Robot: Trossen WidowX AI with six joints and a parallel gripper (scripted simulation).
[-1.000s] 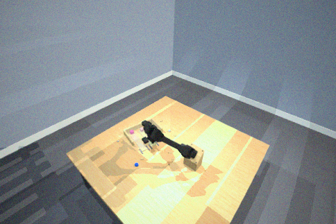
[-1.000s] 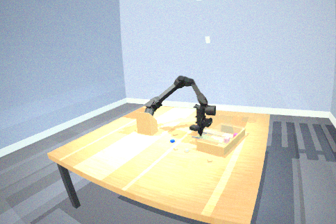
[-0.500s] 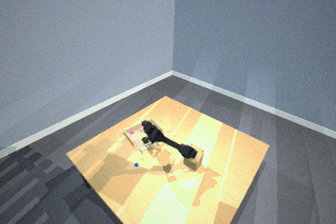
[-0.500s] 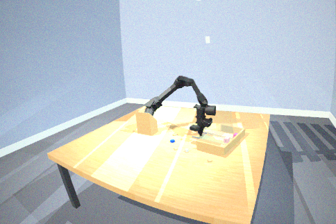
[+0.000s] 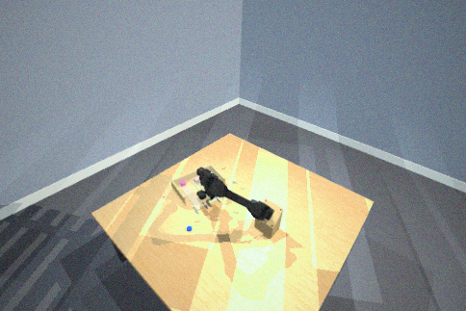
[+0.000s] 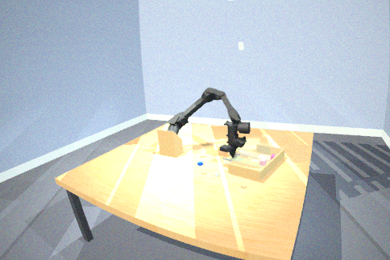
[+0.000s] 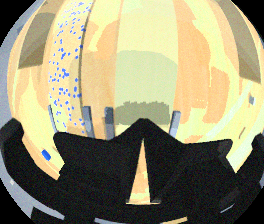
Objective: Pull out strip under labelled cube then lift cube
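My gripper tip is now 90 mm short of the pale green strip and 20 mm to the left of it. From my gripper tip the other things lie so: pink labelled cube: 200 mm ahead, 50 mm to the right, 20 mm above.
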